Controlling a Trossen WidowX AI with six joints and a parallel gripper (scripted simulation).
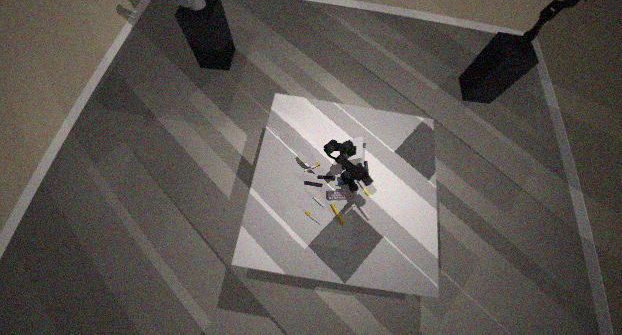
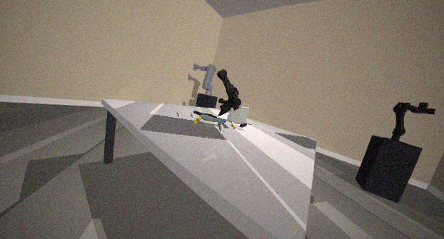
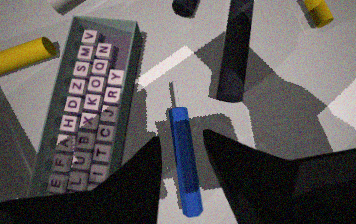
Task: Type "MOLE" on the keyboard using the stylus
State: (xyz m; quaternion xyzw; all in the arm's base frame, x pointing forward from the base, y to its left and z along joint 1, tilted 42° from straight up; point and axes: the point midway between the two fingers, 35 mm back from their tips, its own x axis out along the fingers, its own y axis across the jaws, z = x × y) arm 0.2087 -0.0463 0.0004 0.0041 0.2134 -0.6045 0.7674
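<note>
The blue stylus is 1 cm to the right of my gripper tip and 3 cm below it. The rest, counted from my gripper tip: yellow pencil 22 cm ahead, 1 cm to the right, 3 cm below.
</note>
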